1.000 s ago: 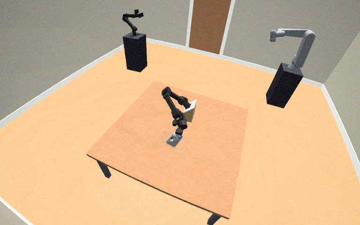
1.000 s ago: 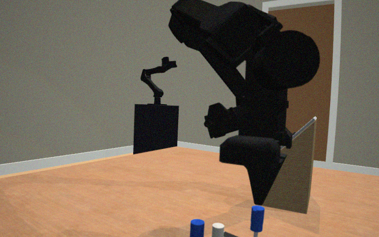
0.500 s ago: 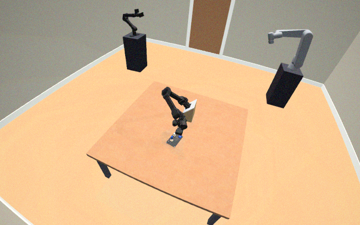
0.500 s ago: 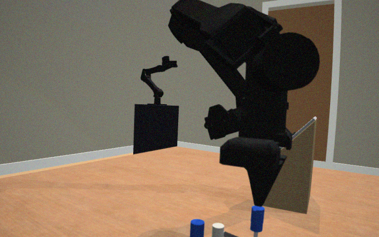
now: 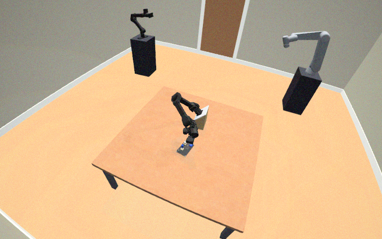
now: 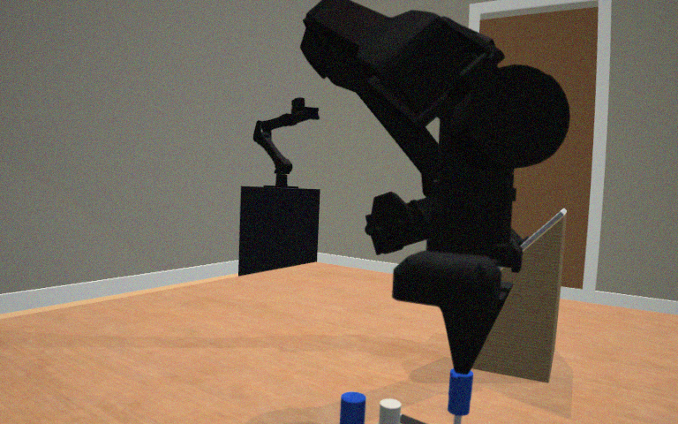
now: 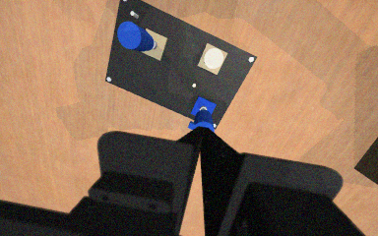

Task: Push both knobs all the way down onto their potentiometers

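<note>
Now: the blue knob 70 mm ahead of my gripper tip, 60 mm to the right of it and 30 mm below it.
</note>
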